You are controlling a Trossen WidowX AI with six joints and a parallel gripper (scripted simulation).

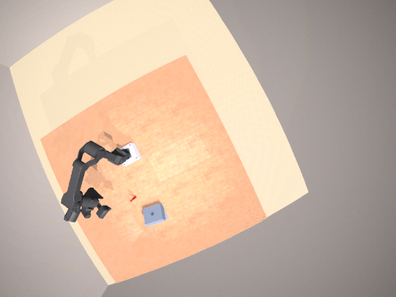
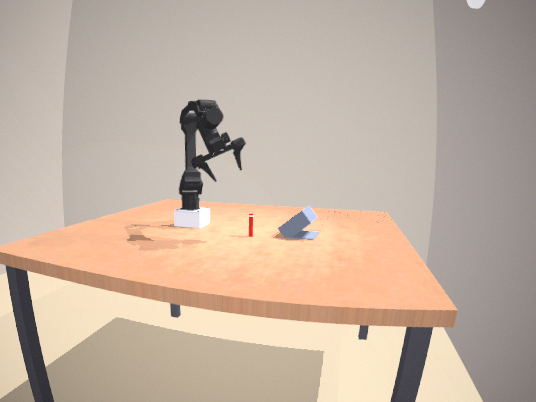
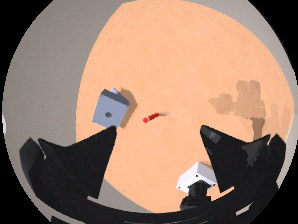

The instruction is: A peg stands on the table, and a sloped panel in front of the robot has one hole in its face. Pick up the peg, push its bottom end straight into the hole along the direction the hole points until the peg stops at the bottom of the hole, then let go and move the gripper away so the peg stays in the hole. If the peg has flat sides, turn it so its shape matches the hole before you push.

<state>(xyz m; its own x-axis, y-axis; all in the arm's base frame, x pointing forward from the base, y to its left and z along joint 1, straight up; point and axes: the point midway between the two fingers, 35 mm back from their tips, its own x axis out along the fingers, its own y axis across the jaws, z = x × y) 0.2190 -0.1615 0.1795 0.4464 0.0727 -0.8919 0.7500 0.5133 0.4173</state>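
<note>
Now: gripper tip 5 cm short of the red peg, 8 cm to the right of it and 16 cm above it. Also, from my gripper tip: sloped panel 20 cm ahead, 17 cm to the left, 17 cm below.
</note>
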